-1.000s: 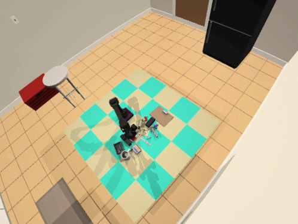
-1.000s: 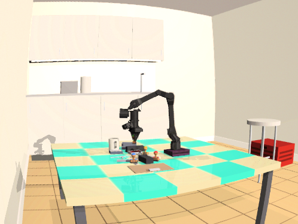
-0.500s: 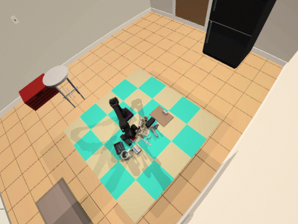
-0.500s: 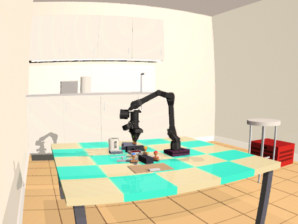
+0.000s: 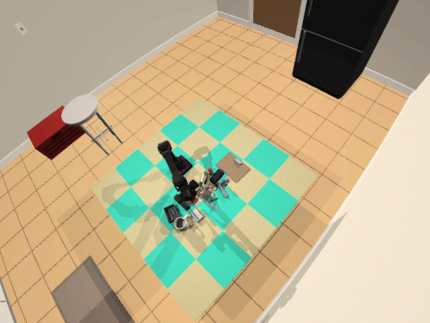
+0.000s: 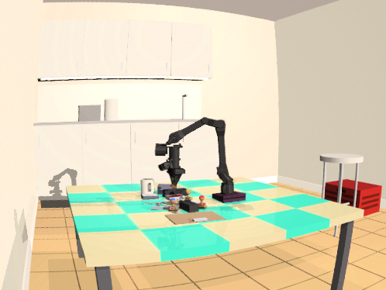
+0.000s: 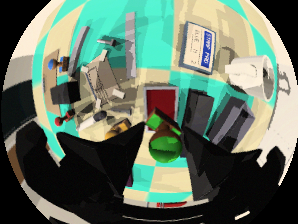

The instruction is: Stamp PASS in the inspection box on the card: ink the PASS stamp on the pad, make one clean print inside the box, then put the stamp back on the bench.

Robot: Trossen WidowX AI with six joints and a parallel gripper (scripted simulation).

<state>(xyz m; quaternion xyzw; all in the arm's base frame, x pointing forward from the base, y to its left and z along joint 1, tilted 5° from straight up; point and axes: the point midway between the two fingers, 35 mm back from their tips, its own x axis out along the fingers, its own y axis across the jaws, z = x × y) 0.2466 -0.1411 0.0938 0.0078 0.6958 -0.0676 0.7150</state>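
Right now my gripper tip is 7 cm above the ink pad. Round my gripper tip: ruler 13 cm ahead, 6 cm to the left, 8 cm below; then green-knobbed stamp right at my gripper tip; then orange-knobbed stamp 4 cm behind, 9 cm to the left, 6 cm below.
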